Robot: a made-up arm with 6 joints. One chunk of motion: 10 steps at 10 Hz.
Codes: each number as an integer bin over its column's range. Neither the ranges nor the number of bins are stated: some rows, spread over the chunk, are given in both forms.
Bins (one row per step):
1: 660 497 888 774 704 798
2: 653 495 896 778 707 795
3: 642 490 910 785 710 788
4: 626 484 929 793 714 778
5: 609 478 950 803 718 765
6: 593 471 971 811 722 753
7: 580 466 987 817 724 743
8: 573 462 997 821 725 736
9: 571 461 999 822 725 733
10: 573 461 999 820 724 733
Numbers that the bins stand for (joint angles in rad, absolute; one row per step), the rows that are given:
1: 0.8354 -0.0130 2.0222 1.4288 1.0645 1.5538
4: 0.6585 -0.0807 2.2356 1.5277 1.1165 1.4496
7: 0.4190 -0.1744 2.5375 1.6527 1.1686 1.2675
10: 0.3826 -0.2004 2.6000 1.6683 1.1686 1.2154
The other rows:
2: 0.7990 -0.0234 2.0639 1.4496 1.0801 1.5381
3: 0.7417 -0.0494 2.1367 1.4861 1.0957 1.5017
5: 0.5700 -0.1119 2.3449 1.5798 1.1373 1.3820
6: 0.4867 -0.1483 2.4543 1.6214 1.1582 1.3195
8: 0.3826 -0.1952 2.5896 1.6735 1.1738 1.2310
9: 0.3722 -0.2004 2.6000 1.6787 1.1738 1.2154

